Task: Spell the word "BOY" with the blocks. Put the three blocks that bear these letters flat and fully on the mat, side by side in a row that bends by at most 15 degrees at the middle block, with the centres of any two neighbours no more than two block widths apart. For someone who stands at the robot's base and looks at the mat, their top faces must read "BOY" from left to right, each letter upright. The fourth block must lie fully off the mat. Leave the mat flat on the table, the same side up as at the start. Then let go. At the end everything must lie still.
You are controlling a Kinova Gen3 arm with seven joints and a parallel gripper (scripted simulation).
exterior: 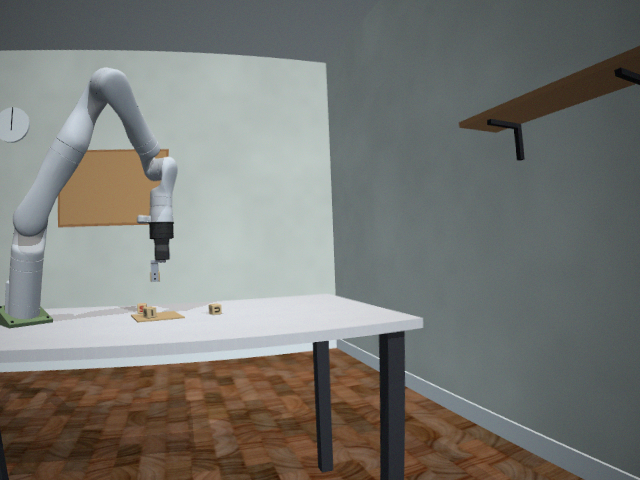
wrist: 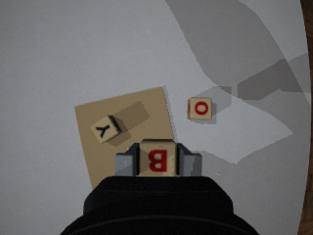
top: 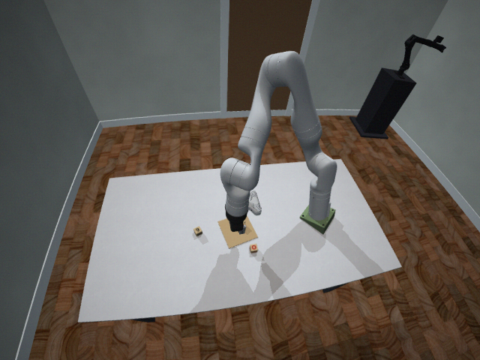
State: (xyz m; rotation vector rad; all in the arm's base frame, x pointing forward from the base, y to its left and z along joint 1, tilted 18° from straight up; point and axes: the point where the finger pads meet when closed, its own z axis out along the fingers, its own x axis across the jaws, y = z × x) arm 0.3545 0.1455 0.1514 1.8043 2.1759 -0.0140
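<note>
Right now my hand is 120 mm above the tan mat, 50 mm to the left of it and 10 mm short of it. Round my hand: Y block 100 mm below, 70 mm to the right, 10 mm behind; O block 110 mm below, 60 mm behind, 50 mm to the left; B block right at my hand.
</note>
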